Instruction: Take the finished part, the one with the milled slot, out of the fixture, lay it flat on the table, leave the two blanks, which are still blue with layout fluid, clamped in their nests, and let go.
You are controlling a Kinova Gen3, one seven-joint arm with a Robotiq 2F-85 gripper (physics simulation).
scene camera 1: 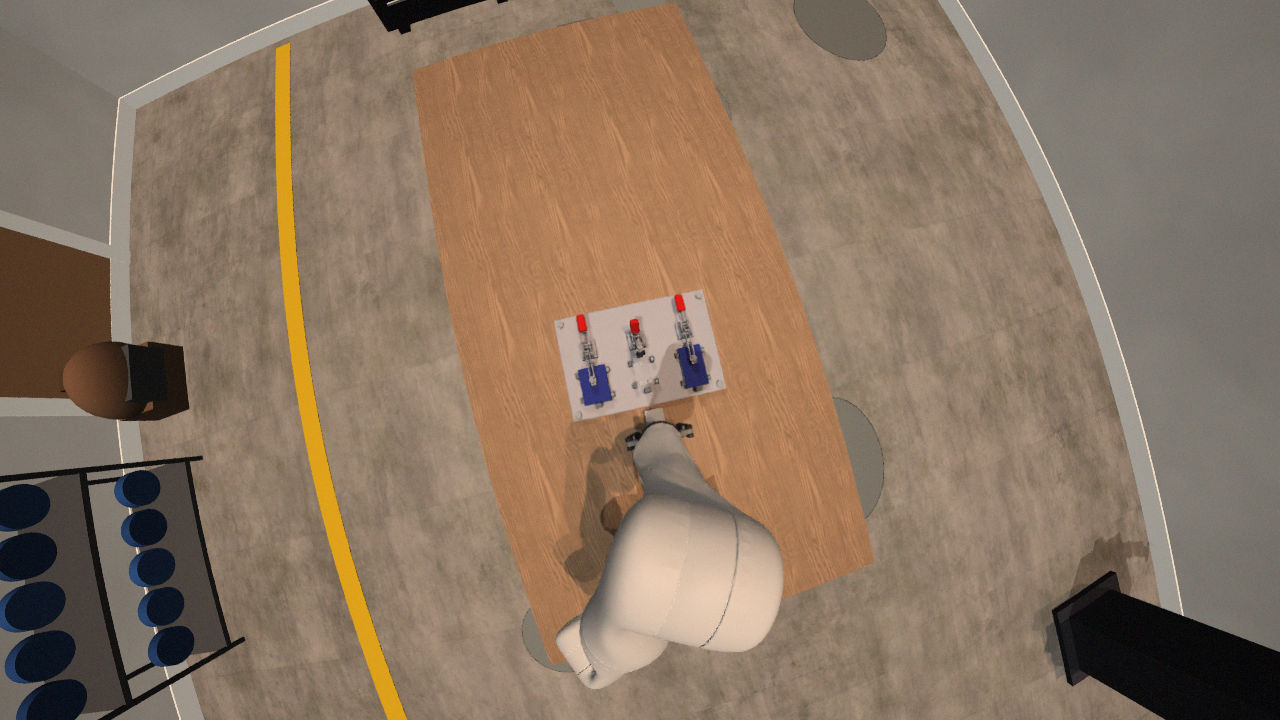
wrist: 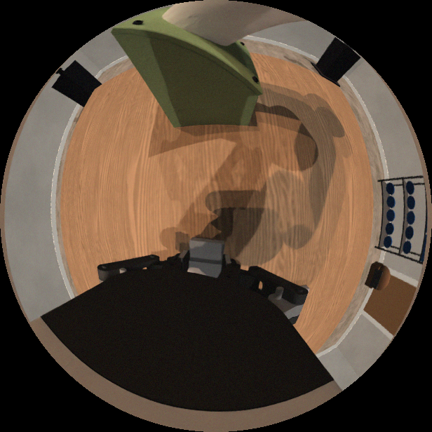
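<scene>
The finished part (scene camera 1: 654,415) (wrist: 206,249), a bare grey block with a darker line across it, is in my gripper (scene camera 1: 659,431) (wrist: 205,260), which is shut on it. It is over the wood table, just off the near edge of the pale fixture plate (scene camera 1: 656,311). It appears raised; its exact height is unclear. Two blue blanks (scene camera 1: 585,394) (scene camera 1: 695,375) sit in the left and right nests, under their clamps. The middle nest between them holds no block, and its clamp's red handle (scene camera 1: 634,325) is raised. The fingertips are partly hidden by the gripper body.
The green robot pedestal (wrist: 200,85) stands on the wood table (scene camera 1: 572,179) (wrist: 105,165) at the top of the wrist view. The arm (scene camera 1: 698,573) covers the table's near part in the scene view. The fixture's red-handled clamps stand up beyond the gripper.
</scene>
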